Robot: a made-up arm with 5 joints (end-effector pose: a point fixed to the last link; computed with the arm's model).
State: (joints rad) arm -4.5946 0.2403 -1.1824 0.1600 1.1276
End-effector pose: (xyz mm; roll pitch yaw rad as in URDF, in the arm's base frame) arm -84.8 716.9 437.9 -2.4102 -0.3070 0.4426
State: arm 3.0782 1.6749 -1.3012 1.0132 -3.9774
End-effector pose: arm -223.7 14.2 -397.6 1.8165 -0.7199 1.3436
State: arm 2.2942 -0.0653 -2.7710 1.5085 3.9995
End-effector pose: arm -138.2 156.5 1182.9 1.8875 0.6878 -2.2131
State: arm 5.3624 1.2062 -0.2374 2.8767 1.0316
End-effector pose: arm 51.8 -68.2 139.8 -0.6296 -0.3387 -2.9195
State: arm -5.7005 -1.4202 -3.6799 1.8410 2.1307
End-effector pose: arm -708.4 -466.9 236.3 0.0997 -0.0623 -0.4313
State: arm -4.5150 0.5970 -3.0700 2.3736 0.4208
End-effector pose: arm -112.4 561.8 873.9 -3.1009 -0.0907 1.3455
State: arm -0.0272 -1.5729 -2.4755 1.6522 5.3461
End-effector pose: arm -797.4 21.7 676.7 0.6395 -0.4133 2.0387
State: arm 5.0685 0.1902 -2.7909 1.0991 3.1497
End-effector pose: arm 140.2 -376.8 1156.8 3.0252 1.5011 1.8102
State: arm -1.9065 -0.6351 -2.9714 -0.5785 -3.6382
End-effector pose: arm 197.3 565.4 969.7 0.6856 -0.8629 -2.7288
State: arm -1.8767 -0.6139 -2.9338 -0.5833 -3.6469
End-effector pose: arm 171.8 544.1 997.1 0.6349 -0.8202 -2.6657
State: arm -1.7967 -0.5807 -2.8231 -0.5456 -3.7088
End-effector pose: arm 112.5 489.3 1061.8 0.5119 -0.6555 -2.5414
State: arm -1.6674 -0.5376 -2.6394 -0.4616 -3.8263
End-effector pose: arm 36.5 376.7 1146.3 0.3305 -0.3783 -2.4159
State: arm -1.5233 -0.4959 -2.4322 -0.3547 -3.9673
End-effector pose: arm -10.6 222.8 1206.7 0.1041 -0.0956 -2.3540
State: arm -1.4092 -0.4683 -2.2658 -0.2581 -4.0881
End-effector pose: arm -14.9 91.7 1226.0 -0.1215 0.0871 -2.3610
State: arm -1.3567 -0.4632 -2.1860 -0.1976 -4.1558
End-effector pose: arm -7.5 34.4 1226.2 -0.2523 0.1541 -2.3905
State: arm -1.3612 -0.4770 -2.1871 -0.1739 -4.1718
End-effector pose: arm -9.6 45.0 1226.8 -0.2624 0.1545 -2.4118
